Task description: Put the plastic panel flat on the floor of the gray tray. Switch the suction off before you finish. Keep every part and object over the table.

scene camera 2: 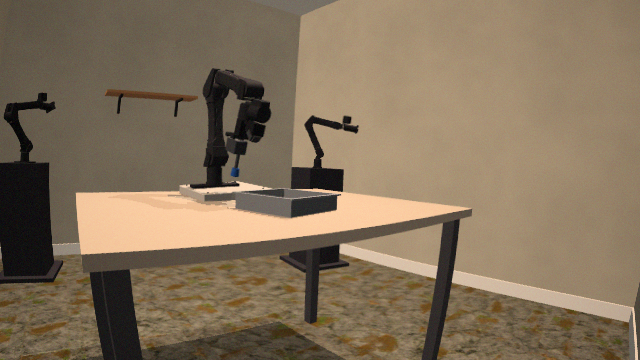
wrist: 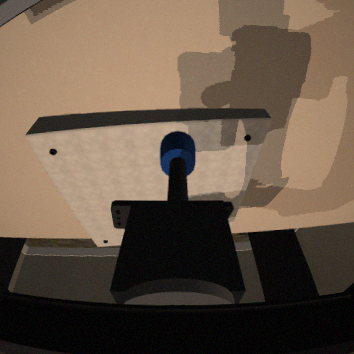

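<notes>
My gripper, a blue suction cup on a black rod, hangs in the air above the white base board with no part on it; it is open. The gray tray stands on the table in front of the base board in the scene view, to the right of the cup and lower. In the wrist view, a strip of the tray's edge shows at the upper left corner. The plastic panel does not show in either view; the tray's walls hide its floor in the scene view.
The white base board carries my arm at the table's far side. The wooden table has its front edge well before the tray. Two other arms stand on black pedestals beyond the table.
</notes>
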